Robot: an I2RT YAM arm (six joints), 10 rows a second.
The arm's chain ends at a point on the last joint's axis. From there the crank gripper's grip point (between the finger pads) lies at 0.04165 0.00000 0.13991 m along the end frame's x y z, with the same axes.
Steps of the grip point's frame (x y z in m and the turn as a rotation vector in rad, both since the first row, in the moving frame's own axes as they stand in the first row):
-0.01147 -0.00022 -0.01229 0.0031 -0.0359 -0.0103
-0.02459 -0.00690 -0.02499 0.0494 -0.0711 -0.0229
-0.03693 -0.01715 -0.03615 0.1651 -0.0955 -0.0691
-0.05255 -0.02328 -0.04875 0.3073 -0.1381 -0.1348
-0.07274 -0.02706 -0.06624 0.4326 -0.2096 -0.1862
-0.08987 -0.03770 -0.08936 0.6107 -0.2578 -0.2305
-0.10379 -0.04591 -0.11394 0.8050 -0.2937 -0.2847
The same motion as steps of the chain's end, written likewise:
-0.00642 0.00062 -0.01369 0.0031 -0.0359 -0.0103
-0.01446 0.00091 -0.02740 0.0494 -0.0711 -0.0229
-0.02258 0.00852 -0.03733 0.1651 -0.0955 -0.0691
-0.03002 0.02386 -0.04567 0.3073 -0.1381 -0.1348
-0.03758 0.03741 -0.05714 0.4326 -0.2096 -0.1862
-0.04485 0.04889 -0.06693 0.6107 -0.2578 -0.2305
-0.04983 0.06147 -0.07215 0.8050 -0.2937 -0.2847

